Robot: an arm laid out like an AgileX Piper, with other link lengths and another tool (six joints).
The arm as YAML. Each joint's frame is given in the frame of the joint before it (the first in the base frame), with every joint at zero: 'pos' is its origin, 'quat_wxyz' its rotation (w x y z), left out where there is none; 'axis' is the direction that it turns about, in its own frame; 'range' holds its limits. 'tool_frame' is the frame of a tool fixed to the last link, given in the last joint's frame.
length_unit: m
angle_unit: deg
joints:
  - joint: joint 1
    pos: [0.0, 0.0, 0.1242]
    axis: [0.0, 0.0, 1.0]
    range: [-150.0, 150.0]
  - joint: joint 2
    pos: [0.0, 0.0, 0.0]
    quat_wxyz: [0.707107, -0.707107, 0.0, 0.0]
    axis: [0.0, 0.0, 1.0]
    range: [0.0, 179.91]
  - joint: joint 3
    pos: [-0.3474, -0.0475, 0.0]
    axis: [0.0, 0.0, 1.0]
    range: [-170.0, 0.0]
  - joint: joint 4
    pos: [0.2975, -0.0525, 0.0]
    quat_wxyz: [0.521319, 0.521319, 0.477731, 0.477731]
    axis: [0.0, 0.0, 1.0]
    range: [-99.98, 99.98]
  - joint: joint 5
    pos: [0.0, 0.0, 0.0]
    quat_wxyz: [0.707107, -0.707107, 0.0, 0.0]
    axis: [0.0, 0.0, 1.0]
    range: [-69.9, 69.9]
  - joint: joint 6
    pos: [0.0, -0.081, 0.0]
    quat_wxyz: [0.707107, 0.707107, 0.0, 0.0]
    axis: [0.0, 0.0, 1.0]
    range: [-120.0, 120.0]
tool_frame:
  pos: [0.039, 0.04, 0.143]
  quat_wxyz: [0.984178, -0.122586, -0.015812, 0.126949]
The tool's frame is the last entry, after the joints.
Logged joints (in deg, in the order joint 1, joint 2, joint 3, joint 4, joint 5, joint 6), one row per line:
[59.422, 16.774, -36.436, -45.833, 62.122, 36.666]
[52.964, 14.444, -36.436, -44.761, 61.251, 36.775]
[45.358, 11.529, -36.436, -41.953, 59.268, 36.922]
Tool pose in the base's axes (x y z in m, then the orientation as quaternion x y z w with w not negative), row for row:
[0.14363, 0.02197, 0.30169, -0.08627, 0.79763, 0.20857, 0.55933]
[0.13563, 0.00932, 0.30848, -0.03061, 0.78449, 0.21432, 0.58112]
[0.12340, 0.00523, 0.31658, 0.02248, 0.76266, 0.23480, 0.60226]
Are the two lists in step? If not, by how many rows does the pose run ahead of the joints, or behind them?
The pose runs 1 row ahead of the joints: the pose in row i belongs to the joints in row i + 1.
